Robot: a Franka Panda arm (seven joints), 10 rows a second.
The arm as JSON. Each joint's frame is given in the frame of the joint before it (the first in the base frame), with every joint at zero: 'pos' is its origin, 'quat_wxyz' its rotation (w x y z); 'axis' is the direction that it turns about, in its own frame. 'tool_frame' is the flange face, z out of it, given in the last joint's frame.
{
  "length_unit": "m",
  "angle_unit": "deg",
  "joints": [
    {
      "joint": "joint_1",
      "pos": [
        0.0,
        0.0,
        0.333
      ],
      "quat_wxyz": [
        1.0,
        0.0,
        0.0,
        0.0
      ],
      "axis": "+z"
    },
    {
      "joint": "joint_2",
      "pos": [
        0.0,
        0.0,
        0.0
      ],
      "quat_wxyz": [
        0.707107,
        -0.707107,
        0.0,
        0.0
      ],
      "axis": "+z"
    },
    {
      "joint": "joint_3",
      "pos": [
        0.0,
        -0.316,
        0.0
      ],
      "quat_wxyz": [
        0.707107,
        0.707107,
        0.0,
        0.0
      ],
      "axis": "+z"
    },
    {
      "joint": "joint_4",
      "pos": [
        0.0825,
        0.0,
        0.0
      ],
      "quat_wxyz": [
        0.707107,
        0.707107,
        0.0,
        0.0
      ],
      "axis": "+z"
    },
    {
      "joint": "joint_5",
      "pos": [
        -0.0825,
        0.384,
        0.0
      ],
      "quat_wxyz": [
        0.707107,
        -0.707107,
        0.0,
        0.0
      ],
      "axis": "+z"
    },
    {
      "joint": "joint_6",
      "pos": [
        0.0,
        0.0,
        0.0
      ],
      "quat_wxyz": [
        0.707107,
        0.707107,
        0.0,
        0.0
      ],
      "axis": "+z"
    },
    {
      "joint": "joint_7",
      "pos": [
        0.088,
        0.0,
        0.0
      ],
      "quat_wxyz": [
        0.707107,
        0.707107,
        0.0,
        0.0
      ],
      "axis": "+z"
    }
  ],
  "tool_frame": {
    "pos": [
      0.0,
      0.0,
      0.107
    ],
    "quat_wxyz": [
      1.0,
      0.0,
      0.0,
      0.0
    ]
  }
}
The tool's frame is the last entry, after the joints.
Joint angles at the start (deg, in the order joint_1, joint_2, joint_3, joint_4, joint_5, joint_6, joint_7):
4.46, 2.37, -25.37, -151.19, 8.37, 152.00, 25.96
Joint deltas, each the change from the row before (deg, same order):
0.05, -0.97, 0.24, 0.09, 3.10, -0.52, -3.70
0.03, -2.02, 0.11, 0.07, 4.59, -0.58, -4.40
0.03, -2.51, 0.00, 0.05, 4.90, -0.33, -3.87
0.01, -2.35, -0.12, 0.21, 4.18, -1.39, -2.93
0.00, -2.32, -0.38, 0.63, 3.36, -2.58, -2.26
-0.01, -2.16, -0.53, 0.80, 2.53, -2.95, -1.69
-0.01, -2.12, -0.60, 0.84, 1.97, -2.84, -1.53
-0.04, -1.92, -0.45, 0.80, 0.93, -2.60, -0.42
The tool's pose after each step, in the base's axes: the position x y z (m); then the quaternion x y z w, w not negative. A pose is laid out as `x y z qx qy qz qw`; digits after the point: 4 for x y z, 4 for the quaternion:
0.3970 -0.1560 0.2366 -0.8941 0.4458 0.0078 0.0418
0.3991 -0.1560 0.2495 -0.8951 0.4401 -0.0051 0.0706
0.4011 -0.1568 0.2659 -0.8917 0.4401 -0.0248 0.1028
0.4019 -0.1571 0.2806 -0.8865 0.4414 -0.0361 0.1342
0.4029 -0.1577 0.2964 -0.8809 0.4411 -0.0413 0.1666
0.4038 -0.1586 0.3121 -0.8756 0.4387 -0.0439 0.1972
0.4044 -0.1598 0.3284 -0.8714 0.4328 -0.0480 0.2258
0.4048 -0.1605 0.3439 -0.8676 0.4282 -0.0501 0.2479

